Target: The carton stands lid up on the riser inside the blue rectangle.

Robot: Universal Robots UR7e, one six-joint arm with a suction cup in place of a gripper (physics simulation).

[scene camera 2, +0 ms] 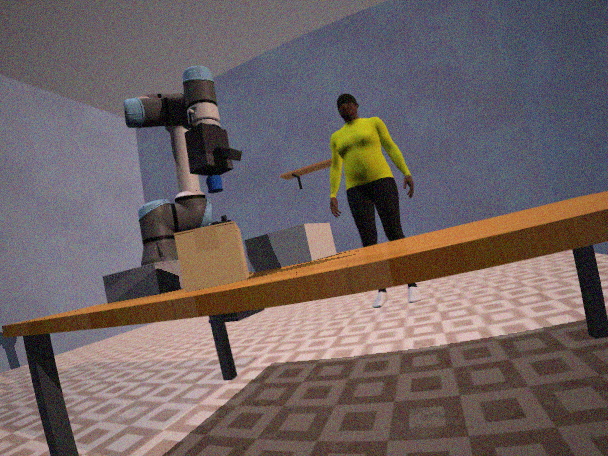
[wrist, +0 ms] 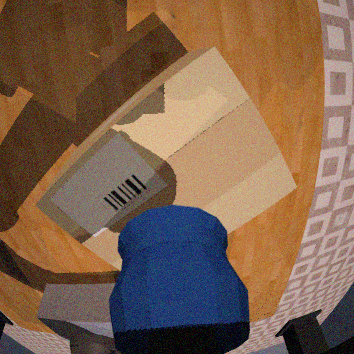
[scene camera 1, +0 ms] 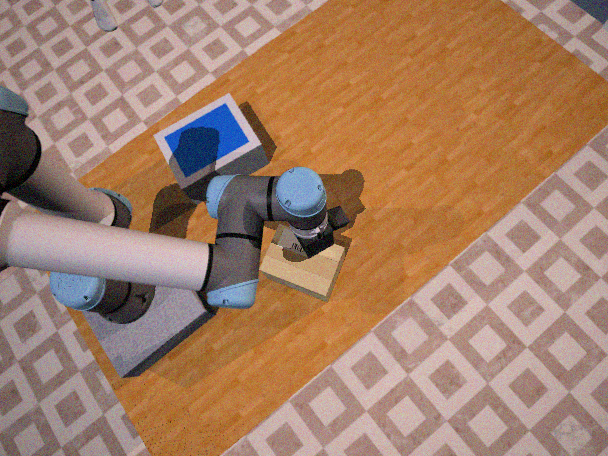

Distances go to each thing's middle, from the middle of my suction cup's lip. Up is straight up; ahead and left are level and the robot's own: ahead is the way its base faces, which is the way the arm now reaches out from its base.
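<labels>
There is a tan cardboard carton (scene camera 2: 210, 256) here, sitting 40 mm behind my suction cup and 160 mm below it.
</labels>
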